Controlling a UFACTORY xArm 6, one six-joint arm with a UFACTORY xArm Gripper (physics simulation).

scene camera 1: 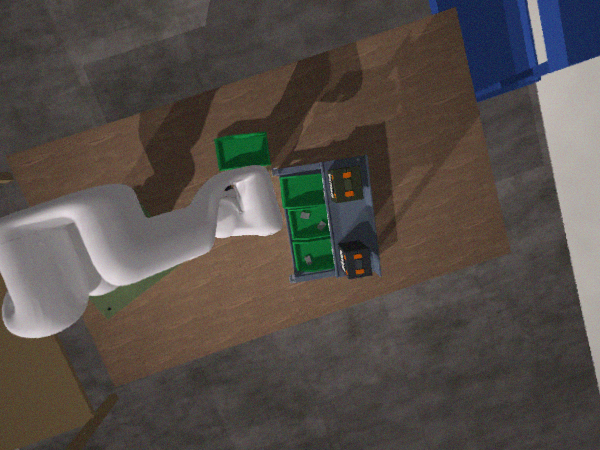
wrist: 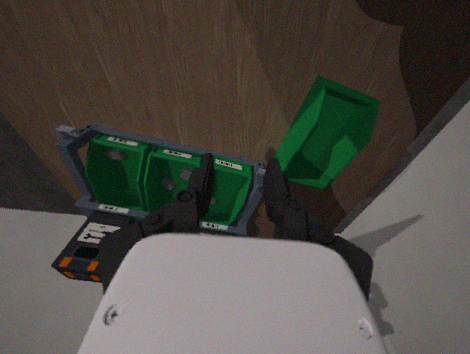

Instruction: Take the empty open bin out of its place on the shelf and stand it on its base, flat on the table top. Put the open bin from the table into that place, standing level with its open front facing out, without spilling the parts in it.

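Places are measured from the arm's base along level axes (x ahead, y left, z up), in millimetres.
Pixels of known places: gripper, fingertip midpoint: (wrist: pixel 239 169).
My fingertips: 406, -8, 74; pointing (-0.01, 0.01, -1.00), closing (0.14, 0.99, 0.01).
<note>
Ahead of a thing's pixels: the offset from my fingertips to its top centre, as dx, dy, dz. "pt": to the spot under its first point. Level surfaces: height alone.
An empty green open bin @[pt +69, +150, -197] (scene camera 1: pixel 243 151) (wrist: pixel 345 120) rests on its base on the table top @[dz -200] (scene camera 1: pixel 440 210), beside the shelf. The blue-grey shelf (scene camera 1: pixel 352 217) (wrist: pixel 74 167) holds three green bins in a row. The end bin @[+199, -62, -109] (scene camera 1: pixel 302 190) (wrist: pixel 232 189) nearest the loose bin stands in its place; a small grey part shows in it in the wrist view, partly behind a finger. My gripper (wrist: pixel 239 169) is partly open with nothing between its fingers. In the wrist view its fingertips appear between that end bin and the table bin. In the scene view the arm hides the gripper.
The middle bin @[pt +147, -202, -191] (scene camera 1: pixel 311 232) (wrist: pixel 160 172) and far bin @[pt +138, -291, -191] (scene camera 1: pixel 320 255) (wrist: pixel 112 182) hold grey parts. Two toolboxes @[+303, -89, -1] (scene camera 1: pixel 348 187) @[+226, -307, +24] (scene camera 1: pixel 357 267) sit behind the bins. A green plate (scene camera 1: pixel 125 295) lies under the arm. A blue object (scene camera 1: pixel 495 45) stands past the table's corner.
</note>
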